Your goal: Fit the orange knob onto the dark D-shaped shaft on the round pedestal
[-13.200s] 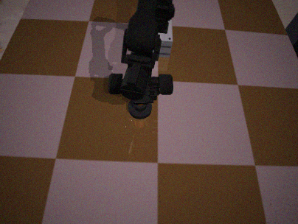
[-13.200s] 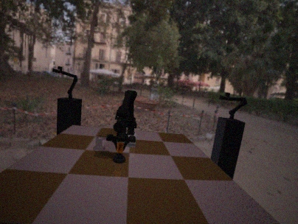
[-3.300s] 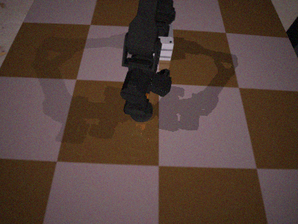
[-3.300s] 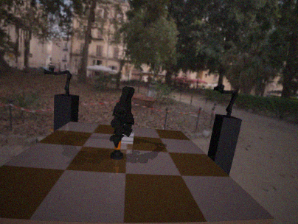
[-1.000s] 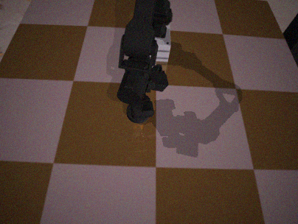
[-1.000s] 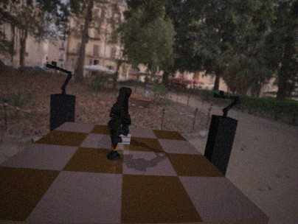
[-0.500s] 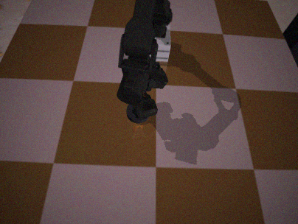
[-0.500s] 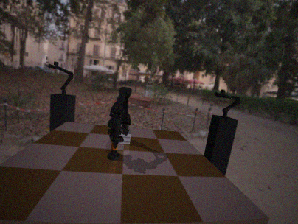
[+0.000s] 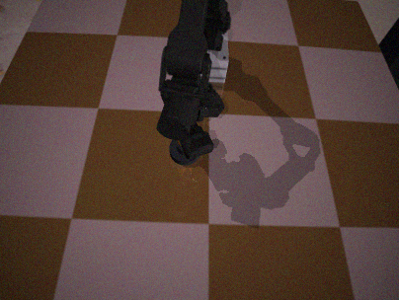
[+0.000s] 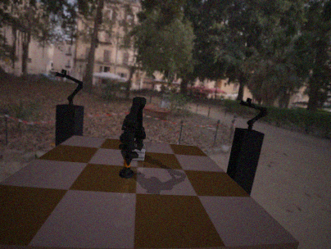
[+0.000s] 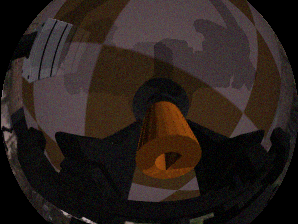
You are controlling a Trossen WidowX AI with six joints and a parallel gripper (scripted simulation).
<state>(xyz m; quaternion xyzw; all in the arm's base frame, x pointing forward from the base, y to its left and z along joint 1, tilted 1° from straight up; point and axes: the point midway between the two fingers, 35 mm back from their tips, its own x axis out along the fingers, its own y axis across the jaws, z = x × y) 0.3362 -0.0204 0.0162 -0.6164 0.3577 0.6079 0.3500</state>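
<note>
Right now the orange knob is 2 cm above my gripper tip. The rest, counted from my gripper tip: dark round pedestal: 4 cm below.
</note>
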